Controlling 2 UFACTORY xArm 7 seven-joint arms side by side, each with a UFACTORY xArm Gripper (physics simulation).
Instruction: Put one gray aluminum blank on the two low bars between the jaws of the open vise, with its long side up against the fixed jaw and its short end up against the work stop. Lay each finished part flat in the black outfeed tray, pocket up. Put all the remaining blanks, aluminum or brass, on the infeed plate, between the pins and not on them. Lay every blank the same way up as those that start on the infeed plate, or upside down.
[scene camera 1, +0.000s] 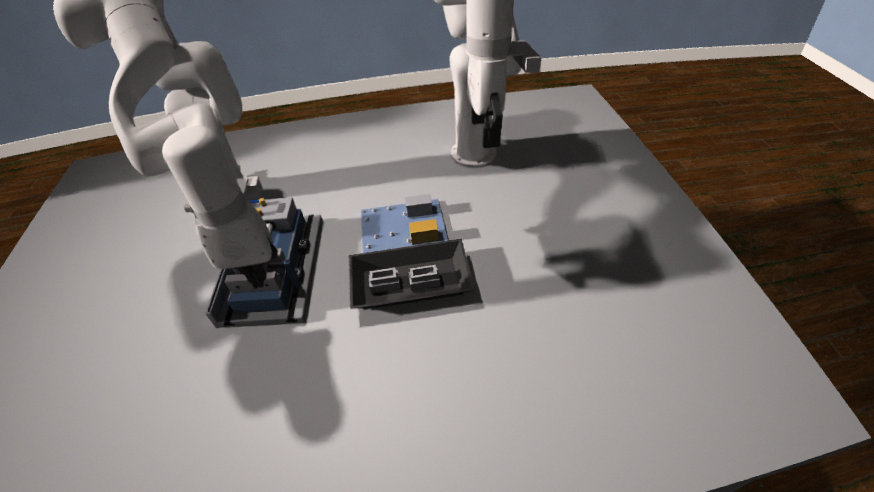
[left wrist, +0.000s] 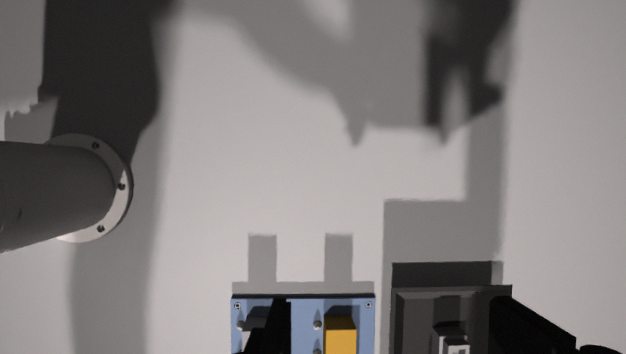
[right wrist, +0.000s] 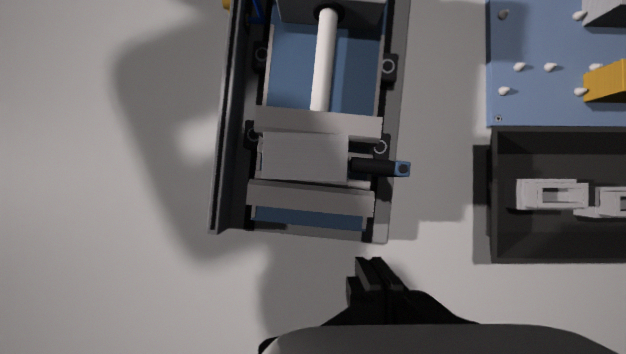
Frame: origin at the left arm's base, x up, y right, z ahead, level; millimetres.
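Seen in the pictures: left gripper, fingertip midpoint: (scene camera 1: 485, 134) (left wrist: 390, 332); right gripper, fingertip midpoint: (scene camera 1: 259, 281) (right wrist: 367, 280); left arm's base, link origin: (scene camera 1: 473, 154) (left wrist: 80, 187).
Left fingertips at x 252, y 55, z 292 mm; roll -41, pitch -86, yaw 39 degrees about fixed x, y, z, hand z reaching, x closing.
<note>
Pixels of each thing's top centre, then the offset from my left fingertips to it.
- gray aluminum blank, top centre: (right wrist: 305, 156) dx -136, dy +494, dz +77 mm
- work stop, top centre: (right wrist: 373, 165) (scene camera 1: 276, 262) dx -156, dy +442, dz +85 mm
- vise, top centre: (right wrist: 316, 69) (scene camera 1: 258, 238) dx -153, dy +483, dz +8 mm
- infeed plate, top centre: (right wrist: 570, 54) (scene camera 1: 402, 228) dx -244, dy +180, dz -40 mm
- gray blank, top centre: (scene camera 1: 418, 199) dx -208, dy +133, dz -87 mm
- brass blank, top centre: (scene camera 1: 423, 225) dx -208, dy +137, dz +3 mm
- pale rod, top centre: (right wrist: 324, 60) dx -166, dy +476, dz -5 mm
- raised rail, top centre: (right wrist: 227, 84) dx -202, dy +571, dz -5 mm
A gray aluminum blank (right wrist: 305, 157) lies between the vise jaws, its long side along the fixed jaw (right wrist: 310, 197); its short end appears to meet the work stop (right wrist: 375, 166). The bars beneath are mostly hidden. My right gripper (scene camera 1: 259, 281) (right wrist: 367, 280) is shut and empty, above the fixed-jaw end of the vise (scene camera 1: 259, 300). My left gripper (scene camera 1: 492, 137) (left wrist: 390, 332) is open, high behind the infeed plate (scene camera 1: 382, 229) (left wrist: 300, 325) (right wrist: 530, 45). A gray blank (scene camera 1: 419, 204) and a brass blank (scene camera 1: 423, 231) (left wrist: 340, 340) (right wrist: 607, 82) lie on that plate. Two finished parts (scene camera 1: 384, 278) (scene camera 1: 423, 276) lie pocket up in the outfeed tray (scene camera 1: 403, 253) (left wrist: 415, 320).
The moving jaw (right wrist: 317, 120) stands on the blank's other side, on a pale rod (right wrist: 324, 60). A raised rail (right wrist: 223, 125) runs along the vise's left side. Small pins (right wrist: 550, 66) stand on the infeed plate. The tray walls rise beside the plate.
</note>
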